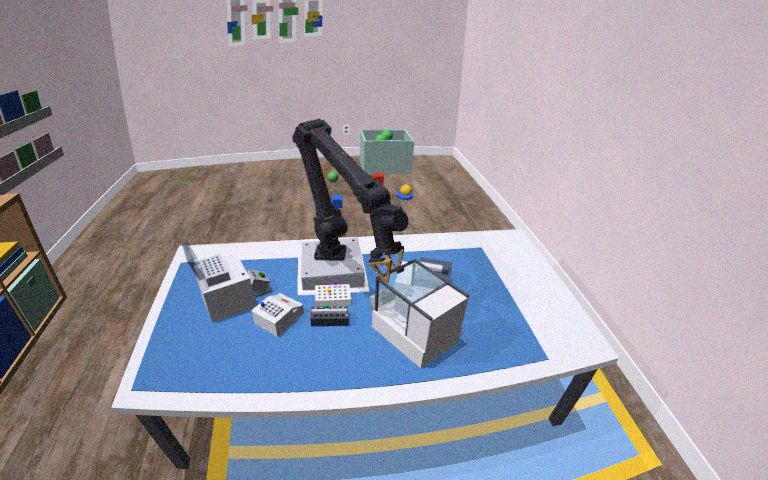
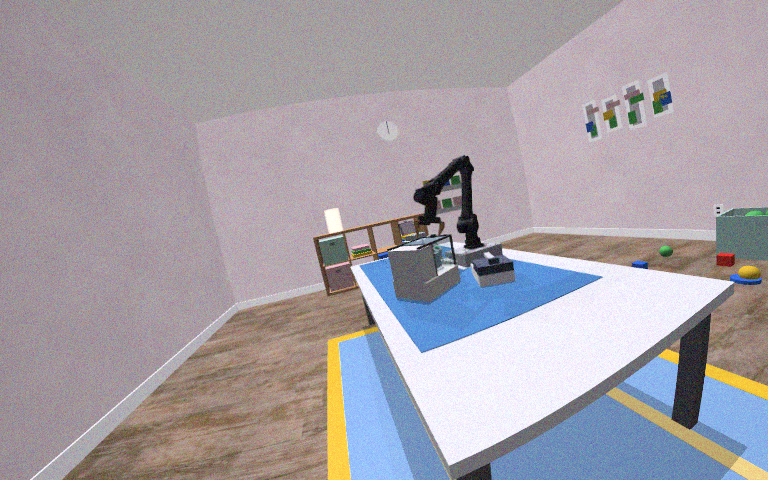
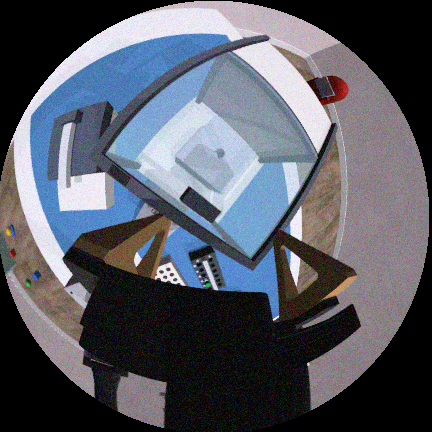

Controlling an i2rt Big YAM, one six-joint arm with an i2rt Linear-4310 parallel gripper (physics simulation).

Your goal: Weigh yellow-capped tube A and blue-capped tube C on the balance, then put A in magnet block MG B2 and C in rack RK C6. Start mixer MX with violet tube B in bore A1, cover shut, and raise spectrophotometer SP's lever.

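Frame: origin at the arm's base, x ahead, y left, z up, level; centimetres.
Seen in the pictures: gripper, fingertip midpoint: (image 1: 391, 277) (image 2: 427, 239) (image 3: 227, 226); arm's base, link origin: (image 1: 330, 254) (image 2: 473, 247).
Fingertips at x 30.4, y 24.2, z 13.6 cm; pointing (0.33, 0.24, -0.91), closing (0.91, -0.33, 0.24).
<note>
Offsets run from my fingertips to a thing's top centre. "spot": to the spot under its first point. Level surfaces: height alone.
My gripper (image 1: 391, 269) (image 2: 437, 229) (image 3: 227, 226) is open and empty, above the edge of the glass-walled balance {dx +1.8, dy +6.3, dz +2.0 cm} (image 1: 448, 327) (image 2: 412, 272) (image 3: 295, 82). The white rack {dx -11.2, dy -20.8, dz -17.2 cm} (image 1: 333, 301) (image 3: 172, 283) stands left of the balance; a yellow cap {dx -9.9, dy -21.9, dz -14.7 cm} (image 1: 329, 289) shows in it and a violet cap {dx -14.6, dy -20.2, dz -14.7 cm} (image 1: 335, 282) at its back edge. The black magnet block {dx +0.3, dy -20.3, dz -15.4 cm} (image 1: 329, 323) (image 3: 198, 254) in front bears a green cap {dx -1.0, dy -21.5, dz -14.6 cm} (image 1: 326, 306) (image 3: 208, 285). A blue cap {dx +4.4, dy -42.7, dz -11.5 cm} (image 1: 262, 304) sits in a small white device {dx +1.7, dy -38.5, dz -13.2 cm} (image 1: 278, 322). The likely mixer {spot: dx +2.3, dy -55.3, dz -12.7 cm} (image 1: 231, 298) has its cover {dx +0.9, dy -68.4, dz +7.4 cm} (image 1: 190, 255) up. The likely spectrophotometer {dx -22.5, dy +12.9, dz -10.0 cm} (image 1: 442, 266) (image 2: 493, 276) (image 3: 85, 192) has its lever {dx -22.4, dy +13.6, dz -10.4 cm} (image 3: 65, 155) lying along its top.
A small dark holder {spot: dx -9.5, dy -48.7, dz -14.5 cm} (image 1: 258, 283) with a green cap stands between the likely mixer and the arm's grey base (image 1: 333, 278). The balance's dark-edged glass walls rise close beneath the fingers. Everything stands on a blue mat {dz -20.2 cm} (image 1: 226, 362) on the white table {dz -20.5 cm} (image 1: 572, 328).
</note>
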